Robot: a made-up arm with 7 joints.
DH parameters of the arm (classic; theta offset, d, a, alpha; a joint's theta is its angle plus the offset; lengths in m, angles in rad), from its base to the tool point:
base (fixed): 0 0 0 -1.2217
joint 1: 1.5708 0 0 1.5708
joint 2: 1.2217 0 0 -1.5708
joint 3: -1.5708 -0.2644 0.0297 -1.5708
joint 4: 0 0 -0.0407 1.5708
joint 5: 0 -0.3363 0 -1.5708
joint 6: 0 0 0 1.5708
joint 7: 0 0 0 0
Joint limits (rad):
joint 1: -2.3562..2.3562
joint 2: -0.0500..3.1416
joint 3: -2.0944..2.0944
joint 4: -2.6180..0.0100
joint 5: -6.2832..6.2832
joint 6: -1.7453..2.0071
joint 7: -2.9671..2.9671
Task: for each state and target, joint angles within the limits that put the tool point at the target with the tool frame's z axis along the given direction. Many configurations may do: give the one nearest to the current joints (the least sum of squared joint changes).
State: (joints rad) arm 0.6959 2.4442 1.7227 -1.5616 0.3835 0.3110 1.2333
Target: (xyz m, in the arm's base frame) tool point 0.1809 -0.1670 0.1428 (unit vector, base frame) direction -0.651 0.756 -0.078
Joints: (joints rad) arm 0.7645 2.4446 1.5774 -2.4217 0.4257 0.6386 1.2333
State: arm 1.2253 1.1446 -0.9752 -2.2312 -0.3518 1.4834 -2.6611
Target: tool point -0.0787 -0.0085 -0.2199 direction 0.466 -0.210 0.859
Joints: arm 1.2556 1.4151 -0.7603 -2.6160 0.0116 1.3101 -2.6611
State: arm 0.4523 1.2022 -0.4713 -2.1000 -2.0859 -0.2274 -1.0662
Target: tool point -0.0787 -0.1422 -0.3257 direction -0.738 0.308 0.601
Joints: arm 1.1541 0.5300 -0.9297 -2.1018 -1.8910 0.3633 -1.0662
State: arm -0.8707 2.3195 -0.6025 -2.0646 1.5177 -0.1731 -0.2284
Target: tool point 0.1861 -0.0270 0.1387 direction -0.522 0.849 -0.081
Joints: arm -1.0014 2.2571 -0.3688 -2.6162 1.8316 -0.2482 -0.2284
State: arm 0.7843 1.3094 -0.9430 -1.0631 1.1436 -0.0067 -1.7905
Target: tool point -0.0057 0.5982 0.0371 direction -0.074 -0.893 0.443
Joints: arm 0.5960 1.8911 -0.9517 -0.5027 0.2408 -0.2933 -1.7905
